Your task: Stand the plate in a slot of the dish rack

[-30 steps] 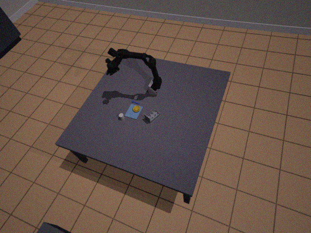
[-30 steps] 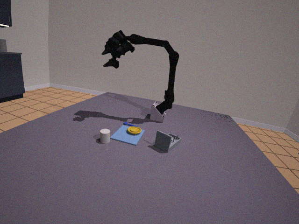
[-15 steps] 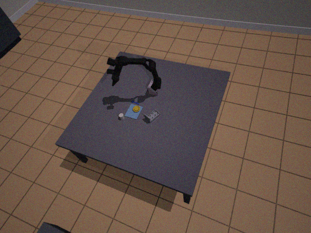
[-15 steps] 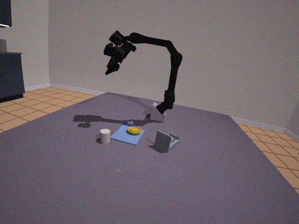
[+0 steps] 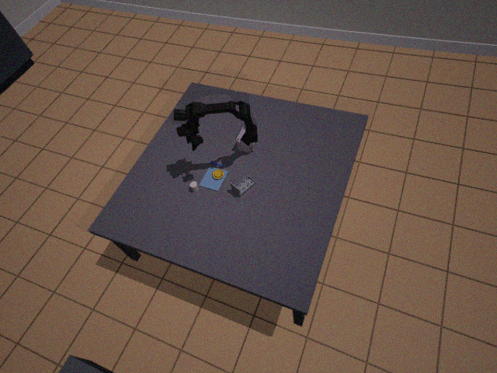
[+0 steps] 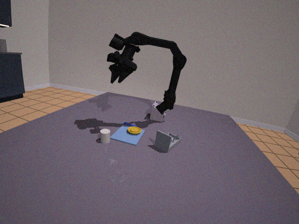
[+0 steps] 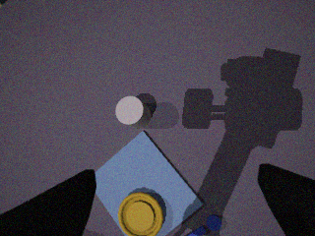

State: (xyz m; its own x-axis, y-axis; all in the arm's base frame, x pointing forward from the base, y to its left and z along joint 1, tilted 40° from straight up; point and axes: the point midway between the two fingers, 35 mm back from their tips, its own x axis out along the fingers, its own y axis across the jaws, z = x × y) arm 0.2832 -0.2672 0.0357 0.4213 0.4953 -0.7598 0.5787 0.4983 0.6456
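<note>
Right now the yellow plate is 23 cm below my gripper tip, 12 cm to the left of it and 2 cm behind it. Also, from my gripper tip: white cup (22 cm below, 12 cm ahead, 3 cm to the left); then grey dish rack (30 cm to the left, 22 cm below); then light blue mat (24 cm below, 10 cm to the left, 1 cm ahead).
</note>
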